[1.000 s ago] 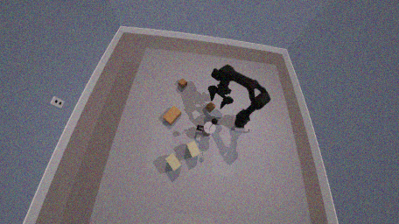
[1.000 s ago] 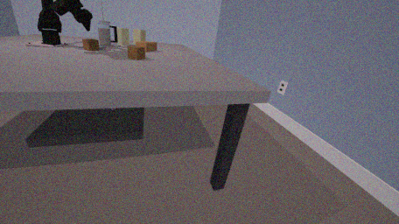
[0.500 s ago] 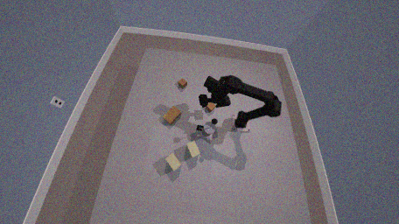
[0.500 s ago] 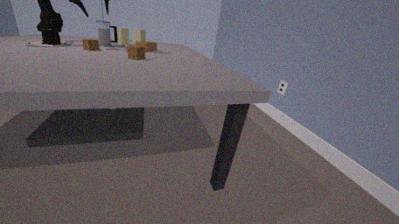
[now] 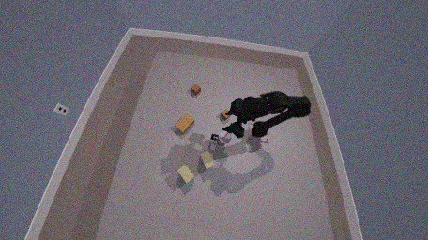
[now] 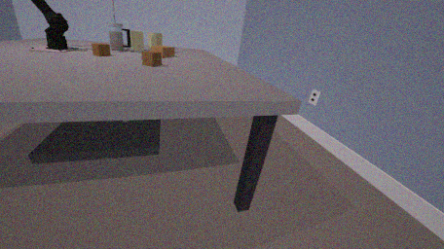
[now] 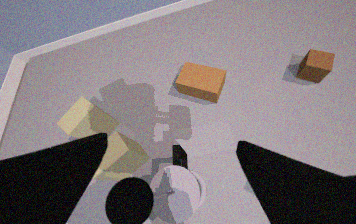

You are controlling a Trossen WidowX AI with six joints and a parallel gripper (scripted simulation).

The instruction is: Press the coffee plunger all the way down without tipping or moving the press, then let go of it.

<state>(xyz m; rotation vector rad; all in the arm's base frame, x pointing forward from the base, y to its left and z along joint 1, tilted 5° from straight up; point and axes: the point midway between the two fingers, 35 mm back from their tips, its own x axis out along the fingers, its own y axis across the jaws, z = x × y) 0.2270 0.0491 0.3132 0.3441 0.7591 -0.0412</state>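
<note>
The coffee press lies 14 cm below my gripper tip, 3 cm to the left of it and 1 cm behind it. The rest, counted from my gripper tip: orange slab (25 cm below, 22 cm ahead, 5 cm to the right).
</note>
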